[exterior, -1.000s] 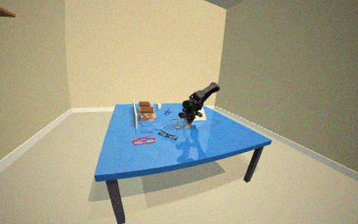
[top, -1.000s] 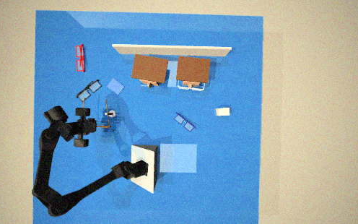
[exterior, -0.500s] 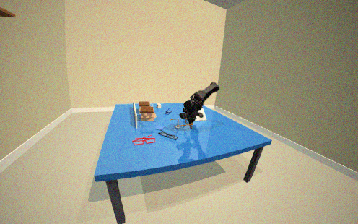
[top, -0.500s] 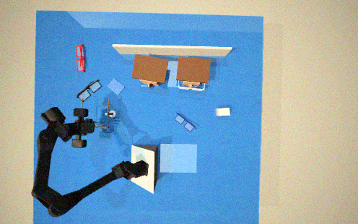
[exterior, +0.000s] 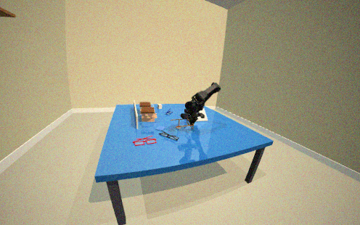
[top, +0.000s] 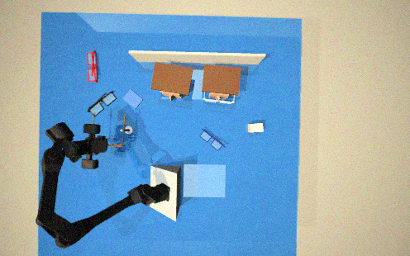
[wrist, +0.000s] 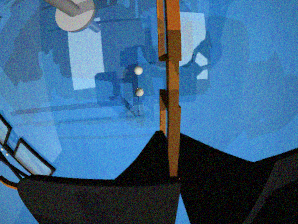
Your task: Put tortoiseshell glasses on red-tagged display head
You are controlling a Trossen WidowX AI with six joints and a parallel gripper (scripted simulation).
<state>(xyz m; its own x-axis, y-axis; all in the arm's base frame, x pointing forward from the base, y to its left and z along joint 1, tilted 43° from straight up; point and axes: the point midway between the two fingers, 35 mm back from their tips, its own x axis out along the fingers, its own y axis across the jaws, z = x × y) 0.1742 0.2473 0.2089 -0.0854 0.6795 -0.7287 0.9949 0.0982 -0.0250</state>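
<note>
The disc is 100 mm to the right of my gripper tip, 80 mm ahead of it and 30 mm below it. The rest, counted from my gripper tip: white block: 710 mm to the right, 160 mm ahead, 30 mm below; then light blue square: 230 mm ahead, 100 mm to the right, 60 mm below; then white backboard: 450 mm ahead, 400 mm to the right.
</note>
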